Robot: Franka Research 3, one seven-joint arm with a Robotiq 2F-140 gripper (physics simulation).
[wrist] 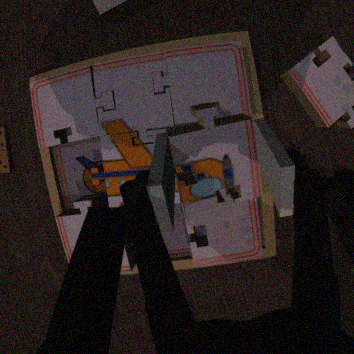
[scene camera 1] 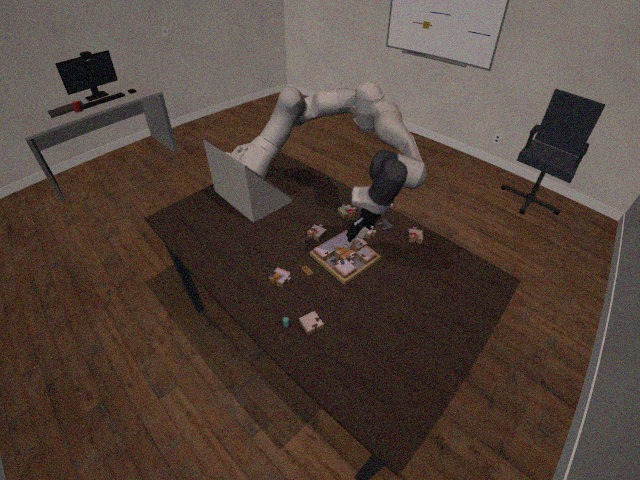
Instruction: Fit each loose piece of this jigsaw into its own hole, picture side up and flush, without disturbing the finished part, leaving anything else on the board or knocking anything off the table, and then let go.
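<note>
My gripper (scene camera 1: 351, 239) (wrist: 213, 144) is shut on a jigsaw piece (wrist: 230, 145) showing the plane's nose, picture side up. The piece is at the right side of the framed board (scene camera 1: 362, 269) (wrist: 254, 75), over its edge hole; a dark gap shows along its upper edge, and whether it is flush cannot be told. Recessed openings show at the board's left and lower middle in the wrist view. Loose pieces lie around the board: one piece (scene camera 1: 315, 231), another (scene camera 1: 348, 210), another (scene camera 1: 415, 235), another (scene camera 1: 280, 276), and a pale one (scene camera 1: 311, 321). A corner-like piece (wrist: 327, 82) lies beyond the board's upper right.
A small wooden tile (scene camera 1: 307, 270) (wrist: 4, 150) lies beside the board. A teal cylinder (scene camera 1: 285, 321) stands near the pale piece. A greyish object (scene camera 1: 384, 224) lies behind the gripper. A grey panel (scene camera 1: 227, 180) stands by the arm's base.
</note>
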